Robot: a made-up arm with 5 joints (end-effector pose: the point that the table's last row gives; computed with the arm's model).
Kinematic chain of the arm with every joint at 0, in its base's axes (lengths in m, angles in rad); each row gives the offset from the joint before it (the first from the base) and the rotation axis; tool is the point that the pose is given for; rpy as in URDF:
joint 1: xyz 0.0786 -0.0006 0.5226 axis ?
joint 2: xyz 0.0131 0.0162 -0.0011 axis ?
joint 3: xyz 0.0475 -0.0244 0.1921 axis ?
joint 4: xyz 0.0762 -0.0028 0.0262 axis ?
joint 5: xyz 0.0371 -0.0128 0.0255 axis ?
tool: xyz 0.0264 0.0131 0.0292 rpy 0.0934 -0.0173 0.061
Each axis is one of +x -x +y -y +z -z.
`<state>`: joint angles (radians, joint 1 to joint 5).
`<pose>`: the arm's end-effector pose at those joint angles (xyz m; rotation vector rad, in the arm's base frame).
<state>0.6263 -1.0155 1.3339 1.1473 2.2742</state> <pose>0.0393 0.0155 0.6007 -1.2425 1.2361 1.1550</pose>
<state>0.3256 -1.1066 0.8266 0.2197 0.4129</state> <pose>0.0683 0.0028 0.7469 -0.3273 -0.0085 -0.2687</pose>
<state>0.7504 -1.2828 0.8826 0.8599 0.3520</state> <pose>0.0635 0.0115 0.6906 -0.0568 0.5175 -0.6121</pose>
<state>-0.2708 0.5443 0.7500 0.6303 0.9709</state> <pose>0.2755 0.0620 0.5247 -0.7797 1.7525 1.0632</pose>
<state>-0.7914 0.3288 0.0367 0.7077 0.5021</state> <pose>0.2673 0.1929 0.6508 -0.7473 0.8853 0.9811</pose>
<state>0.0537 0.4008 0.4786 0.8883 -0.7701</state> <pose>0.3190 -0.0483 0.5647 0.7098 1.5940 -0.7543</pose>
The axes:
joint 1: -z
joint 2: +y
joint 3: +y
joint 4: +y
joint 5: -x

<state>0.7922 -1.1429 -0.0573 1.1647 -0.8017</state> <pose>-0.0011 0.0294 0.7824 0.8137 -0.4196 -0.6687</pose>
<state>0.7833 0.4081 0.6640 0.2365 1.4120</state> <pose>0.2434 -0.1546 0.5677 -0.5413 1.4003 0.2849</pose>
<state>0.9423 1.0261 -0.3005 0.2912 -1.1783</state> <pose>0.2481 -0.3117 0.5211 1.5390 0.2176 -1.3576</pose>
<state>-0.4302 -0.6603 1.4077 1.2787 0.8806</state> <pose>0.0839 0.0096 0.5978 -0.8613 1.8501 1.1051</pose>
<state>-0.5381 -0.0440 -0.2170 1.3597 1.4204</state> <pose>0.2149 0.0889 0.7116 -1.4317 0.6464 1.2065</pose>
